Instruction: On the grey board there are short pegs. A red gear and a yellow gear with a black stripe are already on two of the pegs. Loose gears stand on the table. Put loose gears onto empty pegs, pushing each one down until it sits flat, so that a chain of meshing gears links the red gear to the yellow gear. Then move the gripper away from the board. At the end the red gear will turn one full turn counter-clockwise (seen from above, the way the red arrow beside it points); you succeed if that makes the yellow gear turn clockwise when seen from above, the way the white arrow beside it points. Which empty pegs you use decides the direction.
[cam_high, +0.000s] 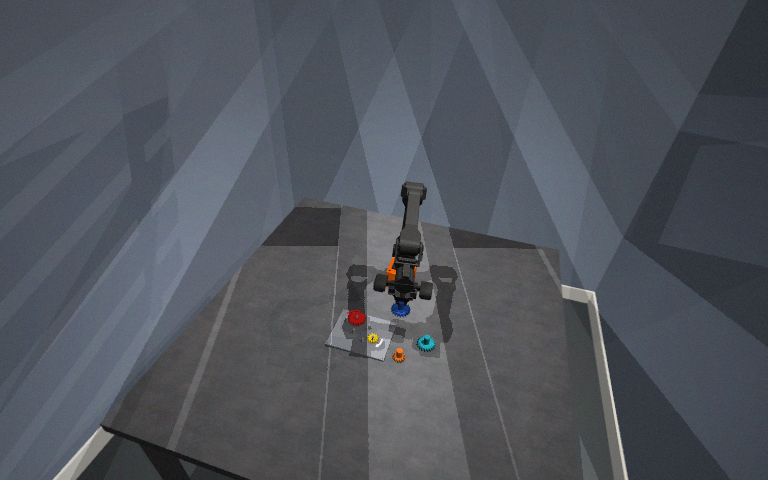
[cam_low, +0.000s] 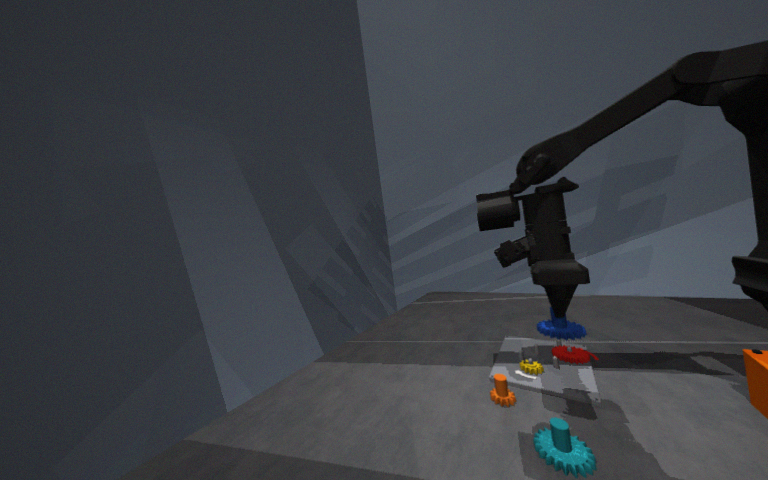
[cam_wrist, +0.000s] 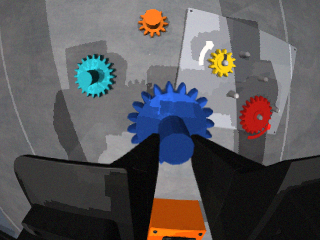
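My gripper tip is 10 cm short of the orange gear, 3 cm to the right of it and 14 cm above it. The rest, counted from my gripper tip: yellow gear 6 cm ahead, 8 cm to the right, 14 cm below; blue gear 1 cm below; white arrow 7 cm ahead, 5 cm to the right, 14 cm below.
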